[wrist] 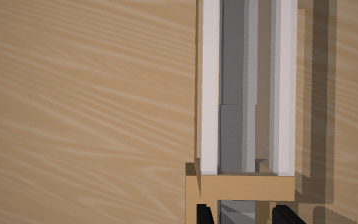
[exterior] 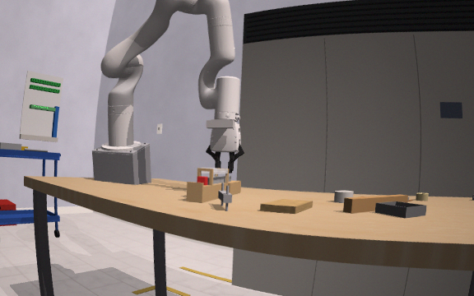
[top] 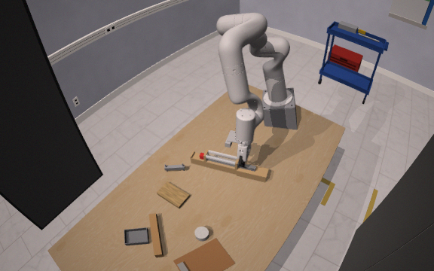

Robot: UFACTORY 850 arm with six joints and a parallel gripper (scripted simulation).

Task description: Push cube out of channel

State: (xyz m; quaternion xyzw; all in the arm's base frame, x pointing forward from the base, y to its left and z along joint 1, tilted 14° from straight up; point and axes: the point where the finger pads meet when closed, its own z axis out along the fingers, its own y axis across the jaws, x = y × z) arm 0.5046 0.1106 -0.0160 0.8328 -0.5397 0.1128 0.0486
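Right now the grey push rod is 4 cm below my hand. Round my hand: red cube (20 cm to the right, 9 cm ahead, 4 cm below); then channel (10 cm to the right, 4 cm below, 4 cm ahead); then grey t-shaped tool (28 cm to the right, 23 cm ahead, 7 cm below).
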